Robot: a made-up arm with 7 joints.
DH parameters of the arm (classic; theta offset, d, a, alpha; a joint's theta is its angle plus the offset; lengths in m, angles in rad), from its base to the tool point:
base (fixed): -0.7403 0 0.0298 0
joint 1: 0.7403 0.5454 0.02 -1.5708
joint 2: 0 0.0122 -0.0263 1.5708
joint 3: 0 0.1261 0.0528 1.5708
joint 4: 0 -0.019 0.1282 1.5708
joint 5: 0 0.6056 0.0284 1.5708
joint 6: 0 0.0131 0.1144 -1.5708
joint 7: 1.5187 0 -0.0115 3.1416
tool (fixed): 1.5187 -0.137 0 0
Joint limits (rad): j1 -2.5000..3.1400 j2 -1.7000..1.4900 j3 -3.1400..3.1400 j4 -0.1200..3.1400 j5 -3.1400..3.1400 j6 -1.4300..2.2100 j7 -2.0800..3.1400
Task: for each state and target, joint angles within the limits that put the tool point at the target. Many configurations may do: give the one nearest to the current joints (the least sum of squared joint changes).
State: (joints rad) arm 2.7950 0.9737 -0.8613 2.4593 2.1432 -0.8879 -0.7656
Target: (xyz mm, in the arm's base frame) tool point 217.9 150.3 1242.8
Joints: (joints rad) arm 2.4618 0.0635 -1.2103 2.7440 2.0011 -1.0198 -0.7500
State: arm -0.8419 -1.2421 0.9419 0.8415 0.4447 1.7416 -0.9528
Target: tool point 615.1 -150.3 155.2
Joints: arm -1.2533 -0.9546 1.6719 0.5683 0.5519 1.2669 -0.9008
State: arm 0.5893 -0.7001 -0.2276 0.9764 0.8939 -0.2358 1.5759
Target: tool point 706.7 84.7 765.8
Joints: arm 0.5909 -0.6759 -0.2472 0.7400 0.9970 -0.4252 1.5824
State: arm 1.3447 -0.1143 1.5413 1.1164 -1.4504 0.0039 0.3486
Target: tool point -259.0 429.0 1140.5
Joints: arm 1.1354 -0.7864 0.3180 1.5458 -1.4809 -0.4072 0.3383
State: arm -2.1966 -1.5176 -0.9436 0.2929 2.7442 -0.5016 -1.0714
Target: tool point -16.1 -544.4 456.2
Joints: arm -1.7520 -1.6000 -1.0180 -0.1127 2.9176 -0.7396 -1.0745
